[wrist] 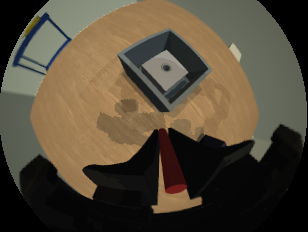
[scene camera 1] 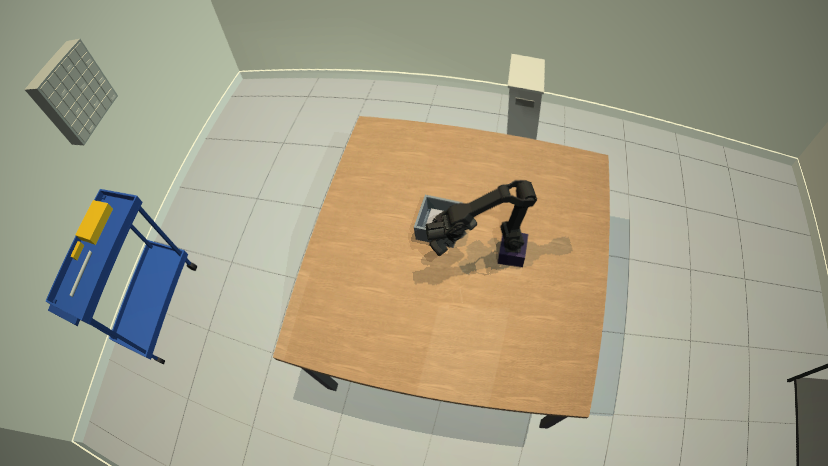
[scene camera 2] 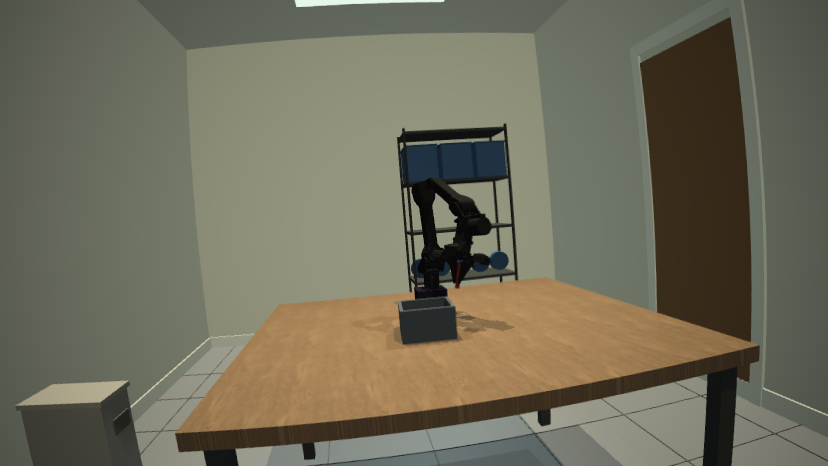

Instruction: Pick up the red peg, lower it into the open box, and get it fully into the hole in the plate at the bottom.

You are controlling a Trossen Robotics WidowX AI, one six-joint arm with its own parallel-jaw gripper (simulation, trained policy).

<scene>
grey box: wrist; scene camera 1; scene camera 2 434, 319
same spot on grey box: (wrist: 132, 58) = (scene camera 1: 418, 225)
</scene>
